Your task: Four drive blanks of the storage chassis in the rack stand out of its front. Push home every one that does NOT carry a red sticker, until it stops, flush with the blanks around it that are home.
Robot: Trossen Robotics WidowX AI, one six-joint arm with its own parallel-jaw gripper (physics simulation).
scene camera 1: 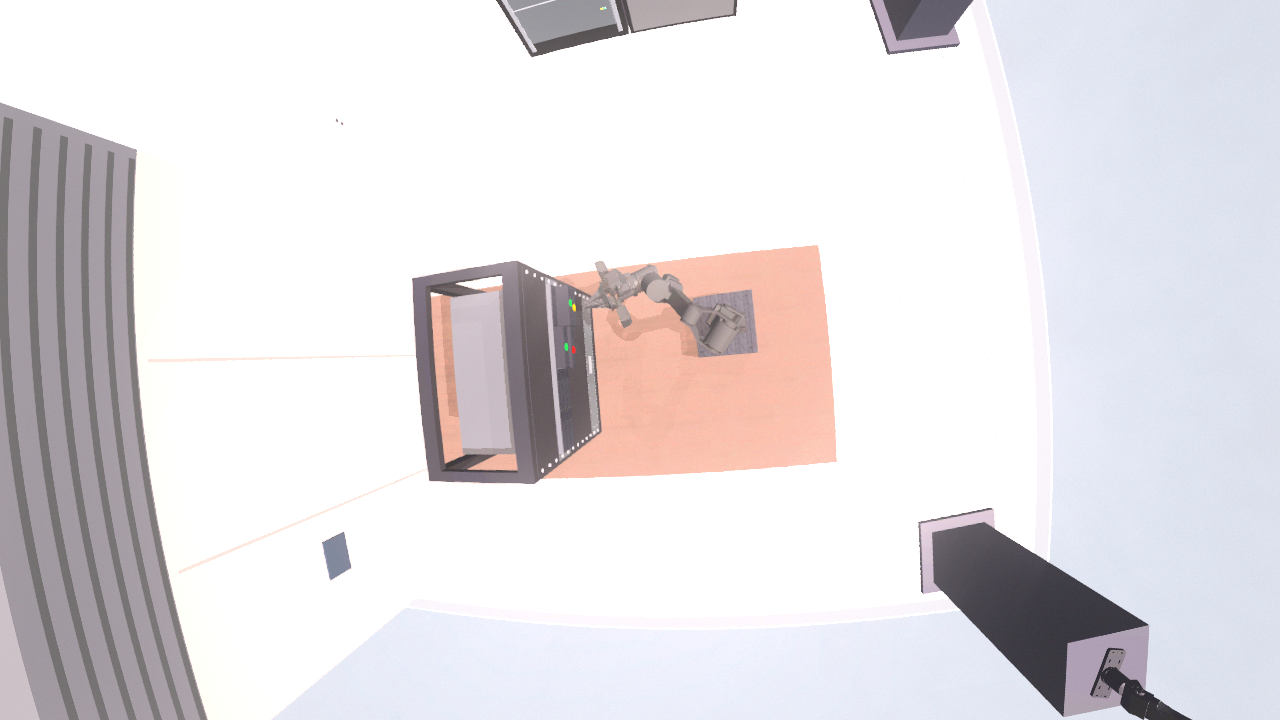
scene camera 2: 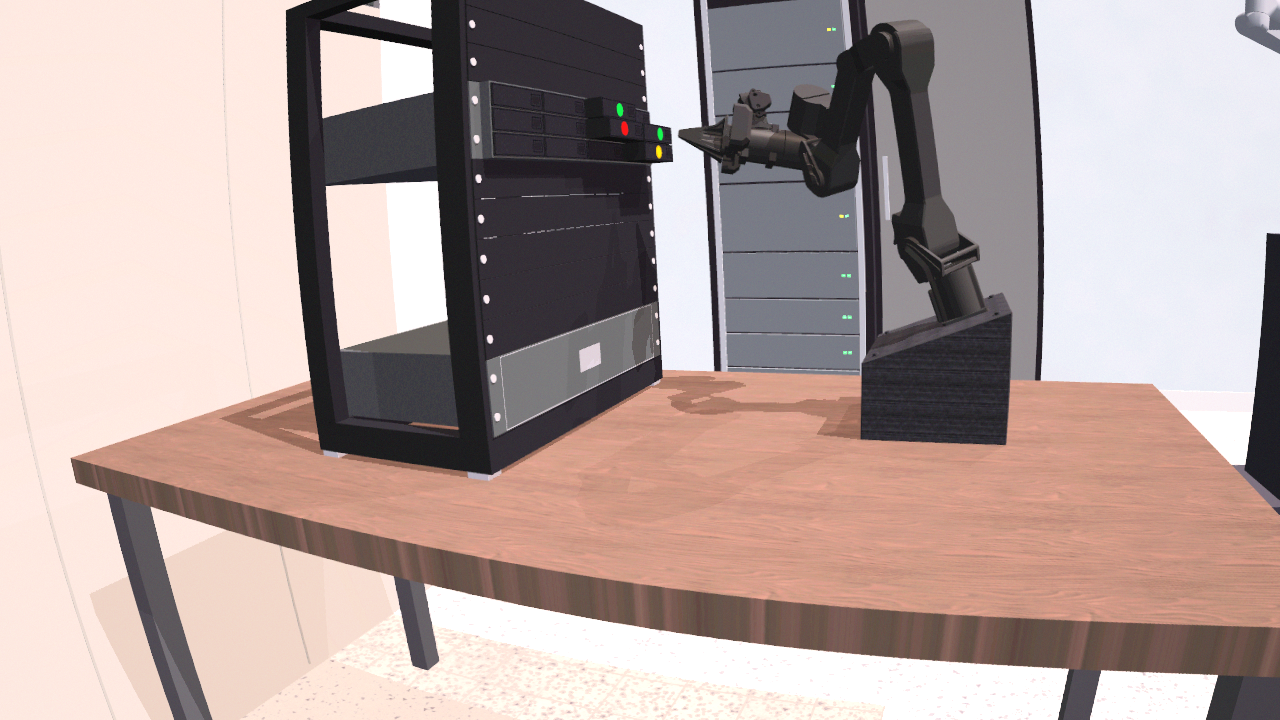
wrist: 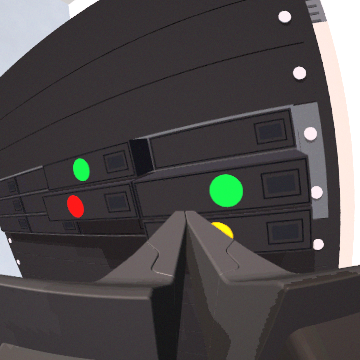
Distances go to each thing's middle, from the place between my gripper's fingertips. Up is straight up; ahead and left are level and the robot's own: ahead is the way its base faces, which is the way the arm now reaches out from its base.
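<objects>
Yellow-stickered drive blank (scene camera 2: 641, 152): my hand is 30 mm above it, 90 mm short of it and 20 mm to the left of it. Red-stickered drive blank (wrist: 110, 200), counted from my hand: 90 mm to the left, 100 mm ahead. Going by their middles, the yellow-stickered drive blank is the nearest to my hand of the things named here.
</objects>
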